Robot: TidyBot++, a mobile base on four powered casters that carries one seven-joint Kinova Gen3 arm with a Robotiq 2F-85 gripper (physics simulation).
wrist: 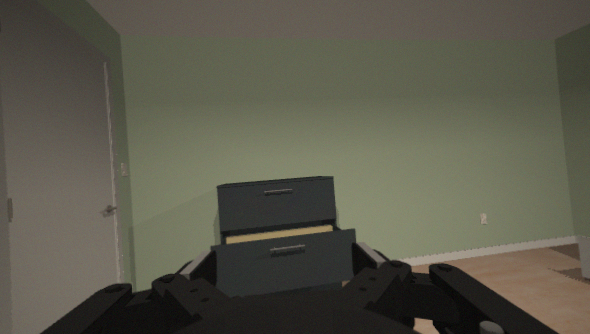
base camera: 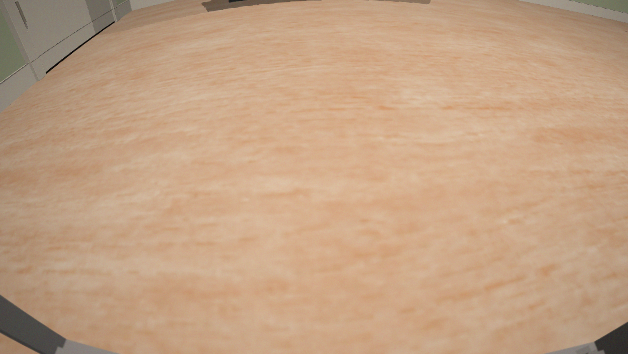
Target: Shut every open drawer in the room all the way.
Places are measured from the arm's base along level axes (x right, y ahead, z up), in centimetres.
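Where they show: gripper, fingertip midpoint: (wrist: 285, 261).
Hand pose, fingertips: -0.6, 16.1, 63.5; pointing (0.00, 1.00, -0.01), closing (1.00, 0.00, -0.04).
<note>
Each offset is from my fingertips to the top centre of the thing, as dx, dy, dz. "*": to the spot under its first point. Level surfaces: height alone.
A dark blue-grey cabinet stands against the green wall in the wrist view. Its upper drawer {* -6.6, +169.1, -21.5} (wrist: 276, 208) is flush, with a bar handle. Its lower drawer {* -2.5, +133.0, -52.9} (wrist: 285, 267) is pulled out, and its pale yellow inside shows above the front panel. My gripper (wrist: 285, 261) is open and empty. Its fingers stand to the left and right of the lower drawer in the view, some distance short of it, and the gripper body hides what is below the drawer. In the base camera view the gripper does not show, and a sliver of the cabinet's dark base shows at the top edge.
A grey door (wrist: 60, 165) with a lever handle is on the left in the wrist view. The wood floor {dz -103.2} (base camera: 320, 175) (wrist: 505, 280) stretches ahead. A green wall (wrist: 425, 125) with a white baseboard runs behind the cabinet. A pale object (wrist: 584, 256) shows at the right edge.
</note>
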